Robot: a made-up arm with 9 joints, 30 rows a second.
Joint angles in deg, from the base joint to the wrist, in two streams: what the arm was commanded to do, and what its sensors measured. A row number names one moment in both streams.
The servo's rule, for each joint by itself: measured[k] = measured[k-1] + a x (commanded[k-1-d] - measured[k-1]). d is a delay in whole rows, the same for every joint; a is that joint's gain. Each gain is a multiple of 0.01, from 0.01 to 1. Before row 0 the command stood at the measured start. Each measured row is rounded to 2 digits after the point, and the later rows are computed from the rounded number. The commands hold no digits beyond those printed.
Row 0, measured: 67.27, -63.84, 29.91, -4.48, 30.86, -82.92, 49.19, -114.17, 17.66
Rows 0 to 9, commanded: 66.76, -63.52, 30.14, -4.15, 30.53, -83.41, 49.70, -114.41, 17.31; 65.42, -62.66, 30.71, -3.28, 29.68, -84.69, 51.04, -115.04, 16.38; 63.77, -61.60, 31.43, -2.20, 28.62, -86.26, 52.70, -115.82, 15.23; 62.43, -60.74, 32.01, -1.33, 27.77, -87.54, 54.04, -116.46, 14.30; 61.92, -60.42, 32.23, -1.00, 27.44, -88.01, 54.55, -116.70, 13.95; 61.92, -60.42, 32.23, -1.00, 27.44, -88.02, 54.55, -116.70, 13.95; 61.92, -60.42, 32.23, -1.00, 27.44, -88.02, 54.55, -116.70, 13.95; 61.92, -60.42, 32.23, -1.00, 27.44, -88.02, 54.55, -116.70, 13.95; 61.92, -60.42, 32.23, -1.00, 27.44, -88.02, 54.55, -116.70, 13.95; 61.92, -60.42, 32.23, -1.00, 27.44, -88.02, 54.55, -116.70, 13.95
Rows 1 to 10, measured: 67.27, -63.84, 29.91, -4.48, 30.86, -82.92, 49.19, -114.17, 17.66; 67.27, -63.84, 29.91, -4.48, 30.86, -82.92, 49.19, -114.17, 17.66; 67.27, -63.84, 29.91, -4.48, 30.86, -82.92, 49.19, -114.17, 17.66; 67.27, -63.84, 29.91, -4.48, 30.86, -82.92, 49.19, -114.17, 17.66; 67.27, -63.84, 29.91, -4.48, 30.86, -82.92, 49.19, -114.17, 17.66; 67.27, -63.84, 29.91, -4.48, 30.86, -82.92, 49.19, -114.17, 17.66; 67.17, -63.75, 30.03, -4.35, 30.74, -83.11, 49.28, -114.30, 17.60; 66.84, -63.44, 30.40, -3.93, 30.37, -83.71, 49.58, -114.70, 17.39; 66.26, -62.92, 30.96, -3.26, 29.76, -84.68, 50.11, -115.30, 17.02; 65.53, -62.31, 31.53, -2.51, 29.06, -85.77, 50.78, -115.93, 16.56
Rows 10 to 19, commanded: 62.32, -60.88, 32.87, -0.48, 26.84, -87.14, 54.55, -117.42, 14.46; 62.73, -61.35, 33.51, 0.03, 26.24, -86.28, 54.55, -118.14, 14.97; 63.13, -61.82, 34.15, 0.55, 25.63, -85.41, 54.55, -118.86, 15.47; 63.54, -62.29, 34.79, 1.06, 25.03, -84.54, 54.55, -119.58, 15.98; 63.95, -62.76, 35.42, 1.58, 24.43, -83.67, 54.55, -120.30, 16.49; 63.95, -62.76, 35.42, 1.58, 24.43, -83.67, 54.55, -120.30, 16.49; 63.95, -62.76, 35.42, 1.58, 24.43, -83.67, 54.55, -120.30, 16.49; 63.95, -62.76, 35.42, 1.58, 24.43, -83.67, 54.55, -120.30, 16.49; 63.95, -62.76, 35.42, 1.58, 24.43, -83.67, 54.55, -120.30, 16.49; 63.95, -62.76, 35.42, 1.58, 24.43, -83.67, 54.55, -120.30, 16.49
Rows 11 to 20, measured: 64.84, -61.78, 31.91, -1.92, 28.49, -86.62, 51.42, -116.35, 16.12; 64.29, -61.40, 32.08, -1.56, 28.12, -87.15, 51.95, -116.54, 15.75; 63.84, -61.13, 32.16, -1.34, 27.88, -87.48, 52.39, -116.63, 15.44; 63.48, -60.93, 32.20, -1.21, 27.73, -87.69, 52.76, -116.67, 15.19; 63.18, -60.79, 32.22, -1.13, 27.63, -87.82, 53.06, -116.69, 14.98; 62.94, -60.69, 32.23, -1.08, 27.56, -87.90, 53.31, -116.70, 14.80; 62.82, -60.74, 32.58, -0.85, 27.31, -87.61, 53.52, -117.09, 14.74; 62.80, -60.91, 33.08, -0.51, 26.94, -87.10, 53.70, -117.66, 14.78; 62.86, -61.16, 33.66, -0.10, 26.48, -86.46, 53.84, -118.31, 14.90; 62.99, -61.48, 34.27, 0.35, 25.97, -85.73, 53.96, -119.00, 15.08
